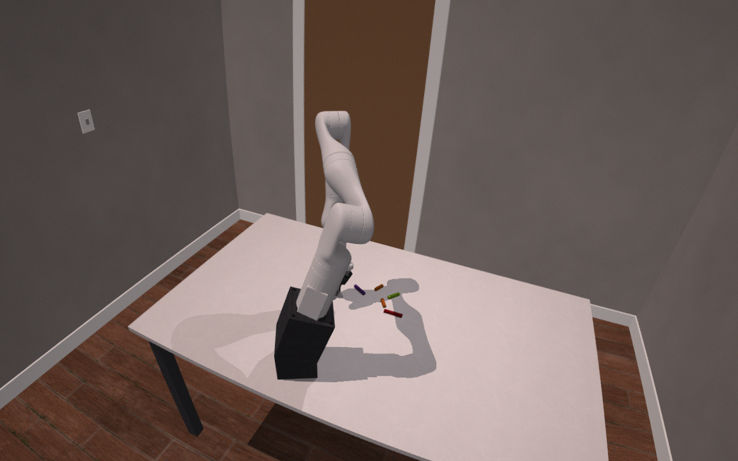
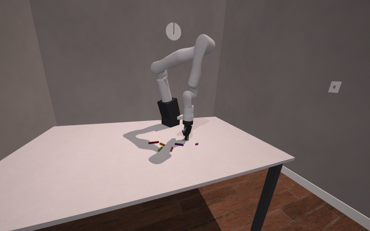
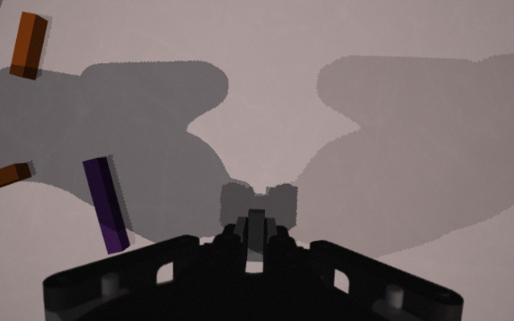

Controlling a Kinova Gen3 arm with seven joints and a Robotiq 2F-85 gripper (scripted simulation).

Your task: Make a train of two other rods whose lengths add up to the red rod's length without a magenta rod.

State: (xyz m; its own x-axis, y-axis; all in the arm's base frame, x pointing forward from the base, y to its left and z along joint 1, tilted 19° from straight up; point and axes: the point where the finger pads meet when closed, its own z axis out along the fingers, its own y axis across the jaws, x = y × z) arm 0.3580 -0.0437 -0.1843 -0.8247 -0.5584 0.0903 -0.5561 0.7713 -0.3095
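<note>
Now: hand 10 mm above the grey rod. Round my hand: purple rod (90 mm to the right, 40 mm ahead, 10 mm below); magenta rod (90 mm ahead, 30 mm to the left, 10 mm below); lime rod (220 mm to the right, 40 mm ahead, 10 mm below).
</note>
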